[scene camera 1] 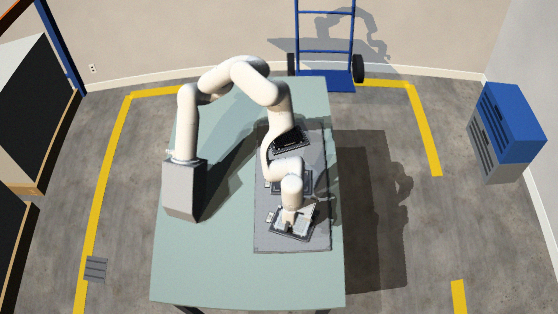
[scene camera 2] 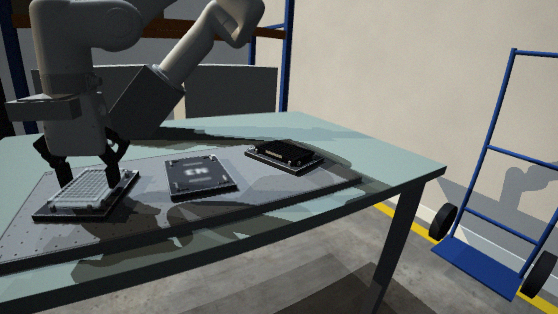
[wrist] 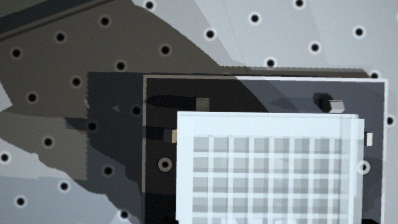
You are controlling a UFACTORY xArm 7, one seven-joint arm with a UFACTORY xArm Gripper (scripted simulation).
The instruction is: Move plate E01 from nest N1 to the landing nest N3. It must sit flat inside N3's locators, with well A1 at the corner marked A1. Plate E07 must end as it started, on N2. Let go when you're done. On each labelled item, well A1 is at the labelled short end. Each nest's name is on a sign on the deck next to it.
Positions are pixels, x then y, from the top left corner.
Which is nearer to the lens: the clear well plate E01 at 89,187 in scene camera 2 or the black plate E07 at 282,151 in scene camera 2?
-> The clear well plate E01.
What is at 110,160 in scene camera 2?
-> The gripper.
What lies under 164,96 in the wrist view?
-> A nest N1.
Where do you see a clear well plate E01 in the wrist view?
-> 207,142
